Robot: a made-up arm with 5 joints. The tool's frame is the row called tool.
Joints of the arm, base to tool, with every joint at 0 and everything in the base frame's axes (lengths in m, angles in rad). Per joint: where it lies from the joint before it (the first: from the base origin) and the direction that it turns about. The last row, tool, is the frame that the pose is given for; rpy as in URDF.
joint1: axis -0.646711 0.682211 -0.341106 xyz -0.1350 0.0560 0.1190
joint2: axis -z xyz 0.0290 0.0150 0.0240
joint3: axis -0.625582 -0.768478 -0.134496 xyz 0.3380 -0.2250 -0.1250
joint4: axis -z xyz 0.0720 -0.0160 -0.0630
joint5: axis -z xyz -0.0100 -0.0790 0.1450
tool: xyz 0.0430 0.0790 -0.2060 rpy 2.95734 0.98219 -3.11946
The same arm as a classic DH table. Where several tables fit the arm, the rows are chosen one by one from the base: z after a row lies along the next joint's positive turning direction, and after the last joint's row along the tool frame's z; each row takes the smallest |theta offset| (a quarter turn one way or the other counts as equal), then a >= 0, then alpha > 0; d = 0 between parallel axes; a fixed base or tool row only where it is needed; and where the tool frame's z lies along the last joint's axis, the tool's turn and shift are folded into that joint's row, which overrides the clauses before.
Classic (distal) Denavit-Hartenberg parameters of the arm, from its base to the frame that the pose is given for. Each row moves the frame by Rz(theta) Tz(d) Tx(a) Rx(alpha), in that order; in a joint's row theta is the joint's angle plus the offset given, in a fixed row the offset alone. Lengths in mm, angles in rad.
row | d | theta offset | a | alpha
base (fixed) | 167.4 | 0.7587 | -59.4 | -1.9189
joint1 | 132.4 | 0 | 31.4 | -1.2227
joint2 | 109.6 | 1.4419 | 404.2 | -1.4359
joint3 | -72.6 | 0 | 65.9 | 1.4359
joint4 | 0 | 1.0135 | 79.6 | 0
joint5 | 88.9 | -0.3685 | -66.4 | 0.9934
tool (fixed) | 72.5 | 1.6925 | 0 | 0

